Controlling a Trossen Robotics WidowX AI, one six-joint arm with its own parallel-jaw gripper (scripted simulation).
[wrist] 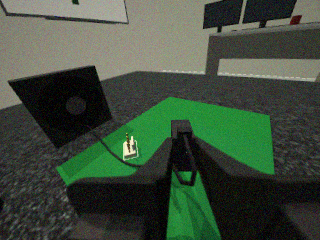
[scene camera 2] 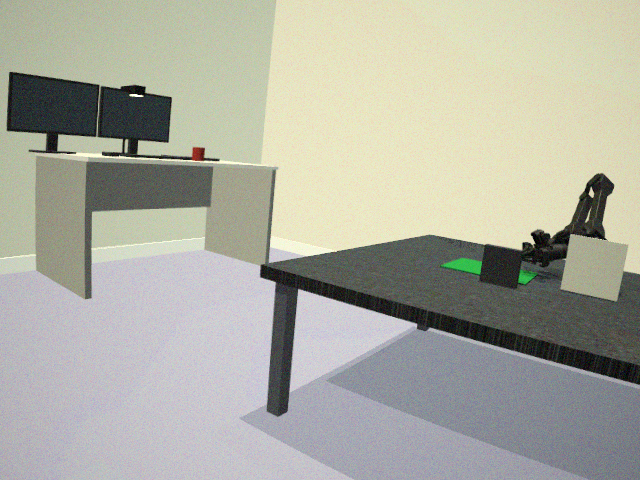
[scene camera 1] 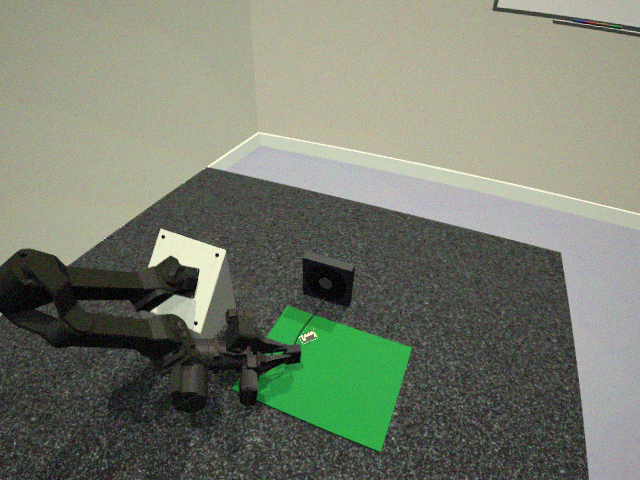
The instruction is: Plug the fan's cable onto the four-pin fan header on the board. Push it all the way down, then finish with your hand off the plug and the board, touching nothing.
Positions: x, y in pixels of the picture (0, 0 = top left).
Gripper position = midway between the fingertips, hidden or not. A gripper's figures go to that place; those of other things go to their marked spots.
Scene:
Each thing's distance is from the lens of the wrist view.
gripper (wrist: 181, 141): 11 cm
dark plug (wrist: 179, 128): 9 cm
black fan (wrist: 63, 103): 26 cm
The marked spots on the dark plug and the black fan are 21 cm apart.

